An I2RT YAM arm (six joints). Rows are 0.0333 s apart.
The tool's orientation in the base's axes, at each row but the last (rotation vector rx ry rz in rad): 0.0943 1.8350 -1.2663; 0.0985 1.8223 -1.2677; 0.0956 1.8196 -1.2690; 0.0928 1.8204 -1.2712; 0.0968 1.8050 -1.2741; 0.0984 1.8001 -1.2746; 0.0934 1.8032 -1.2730; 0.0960 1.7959 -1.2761; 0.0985 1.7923 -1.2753; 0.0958 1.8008 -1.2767
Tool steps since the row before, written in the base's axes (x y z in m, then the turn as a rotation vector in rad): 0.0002 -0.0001 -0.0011 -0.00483 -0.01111 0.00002; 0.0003 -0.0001 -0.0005 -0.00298 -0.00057 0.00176; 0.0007 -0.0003 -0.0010 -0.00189 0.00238 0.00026; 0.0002 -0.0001 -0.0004 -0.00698 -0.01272 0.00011; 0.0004 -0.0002 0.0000 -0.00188 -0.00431 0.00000; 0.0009 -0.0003 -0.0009 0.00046 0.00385 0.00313; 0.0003 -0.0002 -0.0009 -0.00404 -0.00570 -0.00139; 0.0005 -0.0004 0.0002 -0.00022 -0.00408 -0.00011; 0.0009 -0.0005 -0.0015 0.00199 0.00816 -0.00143; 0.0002 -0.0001 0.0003 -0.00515 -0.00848 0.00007
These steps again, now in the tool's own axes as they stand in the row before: 0.0007 0.0008 0.0003 0.00729 -0.00775 0.00579; 0.0002 0.0005 0.0003 0.00080 -0.00306 -0.00152; 0.0004 0.0009 0.0007 0.00001 -0.00003 -0.00305; 0.0002 0.0003 0.0002 0.00922 -0.00964 0.00571; -0.0002 0.0001 0.0004 0.00286 -0.00299 0.00224; 0.0002 0.0010 0.0008 -0.00402 -0.00021 -0.00294; 0.0005 0.0007 0.0004 0.00568 -0.00376 0.00207; -0.0003 -0.0001 0.0006 0.00188 -0.00193 0.00308; 0.0007 0.0013 0.0010 -0.00351 0.00585 -0.00510; -0.0003 -0.0002 0.0002 0.00646 -0.00667 0.00350
